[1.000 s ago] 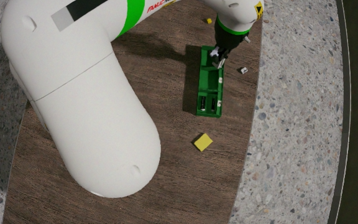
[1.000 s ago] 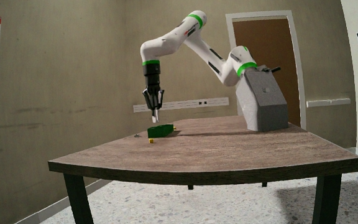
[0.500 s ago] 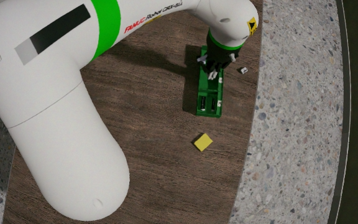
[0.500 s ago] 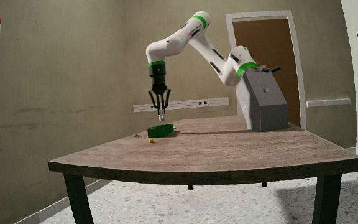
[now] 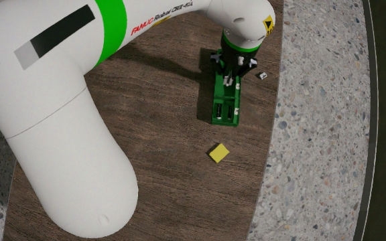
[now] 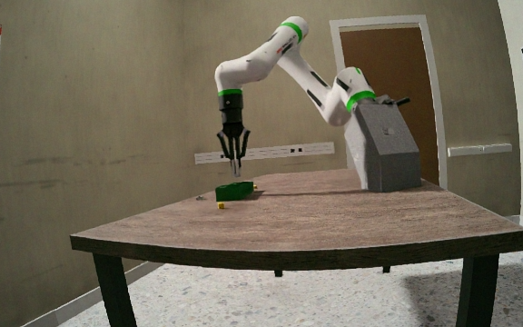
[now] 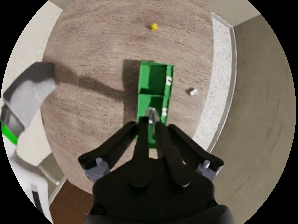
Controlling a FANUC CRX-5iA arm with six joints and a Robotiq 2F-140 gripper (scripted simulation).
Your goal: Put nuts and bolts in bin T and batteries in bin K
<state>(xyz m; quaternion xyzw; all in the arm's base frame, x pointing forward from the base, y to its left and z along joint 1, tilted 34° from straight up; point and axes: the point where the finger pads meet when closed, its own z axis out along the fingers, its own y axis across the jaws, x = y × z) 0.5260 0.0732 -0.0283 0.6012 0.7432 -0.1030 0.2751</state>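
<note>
The green bins is 10 mm ahead of my hand and 80 mm below it. The rest, counted from my hand: pale bolt: 10 mm to the left, 30 mm below; yellow cube: 40 mm behind, 260 mm to the left, 100 mm below; white nut: 130 mm ahead, 80 mm to the left, 90 mm below.
</note>
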